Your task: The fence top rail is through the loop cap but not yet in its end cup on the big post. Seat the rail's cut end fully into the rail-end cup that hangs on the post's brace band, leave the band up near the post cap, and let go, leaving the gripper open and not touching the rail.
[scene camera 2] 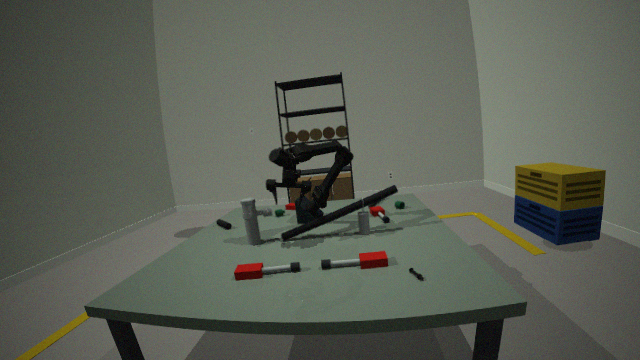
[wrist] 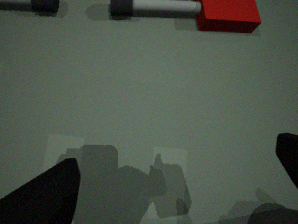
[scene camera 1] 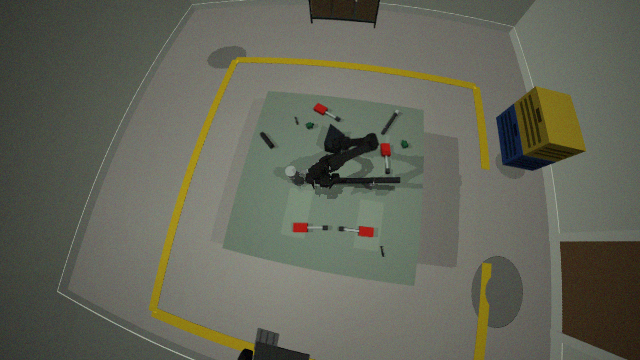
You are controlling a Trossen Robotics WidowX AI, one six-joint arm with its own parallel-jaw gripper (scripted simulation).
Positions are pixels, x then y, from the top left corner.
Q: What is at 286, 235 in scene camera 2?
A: A top rail.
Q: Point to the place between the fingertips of my gripper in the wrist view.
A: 179, 156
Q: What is my gripper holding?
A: Nothing.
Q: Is my gripper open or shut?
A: Open.
